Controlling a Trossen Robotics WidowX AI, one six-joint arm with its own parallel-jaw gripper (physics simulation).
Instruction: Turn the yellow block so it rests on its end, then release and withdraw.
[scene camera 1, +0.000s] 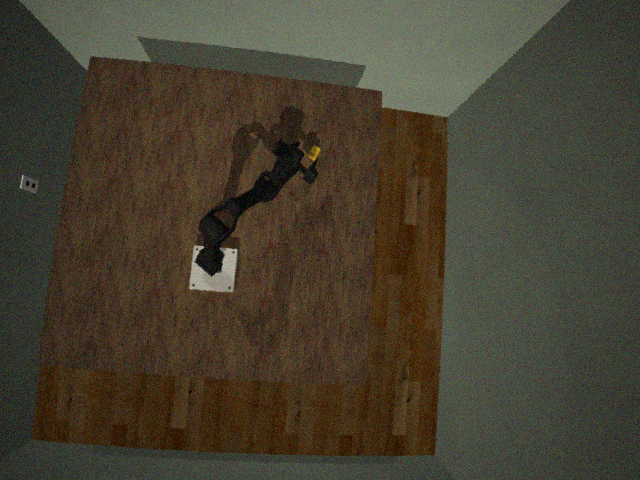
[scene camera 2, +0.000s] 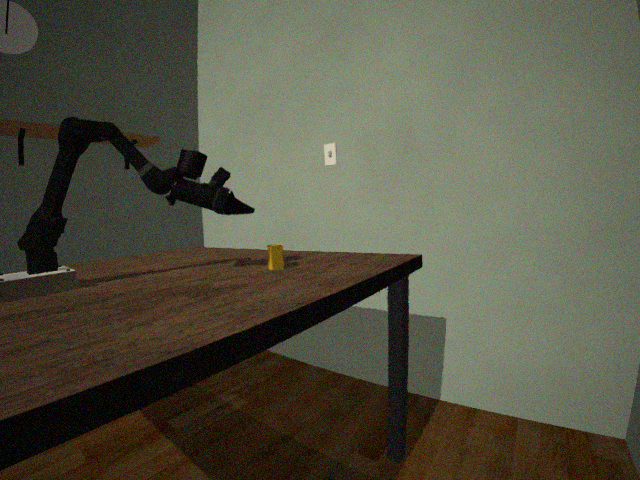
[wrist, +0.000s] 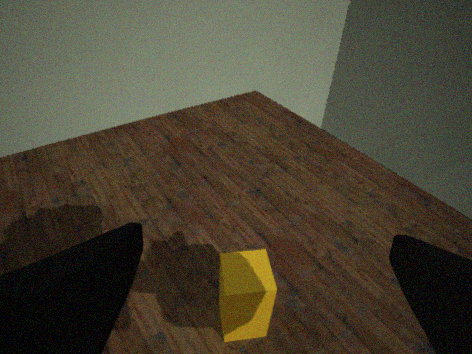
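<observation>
The yellow block (scene camera 1: 314, 153) (scene camera 2: 275, 257) (wrist: 246, 300) stands upright on its end on the wooden table, near the far corner. In the wrist view it is seen from above, partly in shadow, low in the picture. My gripper (scene camera 1: 307, 155) (scene camera 2: 253, 210) (wrist: 268, 241) is open, with nothing between its fingers. In the scene camera 2 view it hangs clearly above the block and a little to its left, apart from it. In the wrist view the black fingers show at the left and right, with the block's image between them.
The wooden table (scene camera 1: 155, 320) (scene camera 2: 155, 330) (wrist: 200, 145) has its far corner beyond the block. The arm's white base plate (scene camera 1: 227, 281) is fixed on the table. A pale wall (scene camera 2: 465, 180) rises behind the table. The arm's shadow falls around the block.
</observation>
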